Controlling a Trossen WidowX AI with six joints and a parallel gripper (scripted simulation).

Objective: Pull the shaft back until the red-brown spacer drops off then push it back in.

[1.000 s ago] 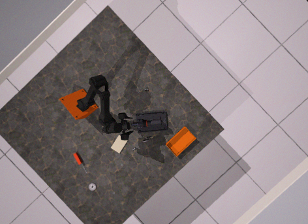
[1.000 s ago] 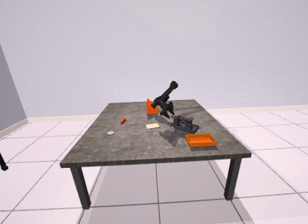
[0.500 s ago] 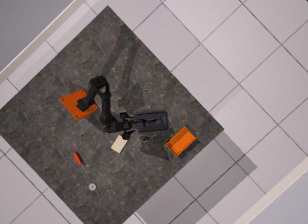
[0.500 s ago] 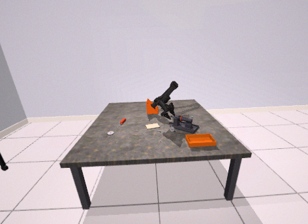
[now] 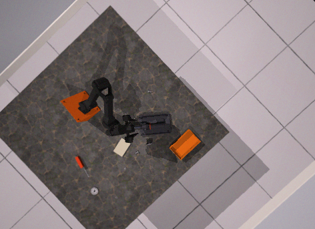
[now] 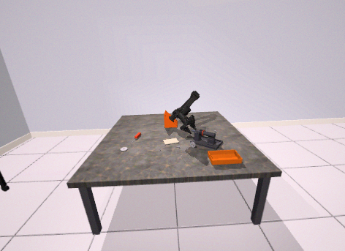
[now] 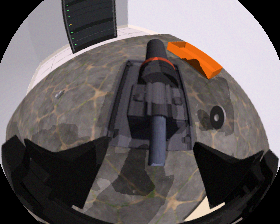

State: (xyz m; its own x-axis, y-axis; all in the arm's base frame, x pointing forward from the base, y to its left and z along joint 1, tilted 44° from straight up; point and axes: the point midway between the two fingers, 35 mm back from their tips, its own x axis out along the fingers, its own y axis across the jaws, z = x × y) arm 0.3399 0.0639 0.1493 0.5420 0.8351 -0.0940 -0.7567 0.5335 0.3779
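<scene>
Right now my gripper tip is 40 mm short of the blue-grey shaft, 40 mm to the right of it and 10 mm below it. Also, from my gripper tip: beige card 20 mm ahead, 210 mm to the right, 60 mm below; then red-brown spacer 60 mm ahead, 70 mm to the left, 10 mm above; then small grey part 150 mm ahead, 40 mm to the right, 40 mm below.
</scene>
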